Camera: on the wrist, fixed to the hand. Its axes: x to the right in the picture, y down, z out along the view.
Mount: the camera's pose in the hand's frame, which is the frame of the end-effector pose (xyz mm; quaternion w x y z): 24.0 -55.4 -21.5 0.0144 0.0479 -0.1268 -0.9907
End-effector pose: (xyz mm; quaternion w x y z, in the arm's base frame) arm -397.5 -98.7 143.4 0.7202 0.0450 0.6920 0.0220
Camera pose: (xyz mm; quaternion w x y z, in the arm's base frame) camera -419.7 -150.8 113.4 0.1177 -0.6476 -0.0357 -0.7520
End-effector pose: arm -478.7 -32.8 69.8 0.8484 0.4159 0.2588 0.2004
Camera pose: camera -466.0 -38.3 7.2 0.2237 -0.1844 0.3178 -0.9028
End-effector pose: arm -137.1 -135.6 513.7 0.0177 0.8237 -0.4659 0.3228
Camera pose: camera -96.4 -115.3 558.9 0.2215 0.5152 0.8225 -0.0950
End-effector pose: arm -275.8 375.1 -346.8 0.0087 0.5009 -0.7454 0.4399
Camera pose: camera -255.2 365.5 -286.9 0.3174 0.8018 0.5054 -0.0301
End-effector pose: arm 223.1 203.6 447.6 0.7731 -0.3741 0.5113 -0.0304
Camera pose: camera 235.6 141.7 458.7 0.0638 -0.4787 -0.4627 -0.7434
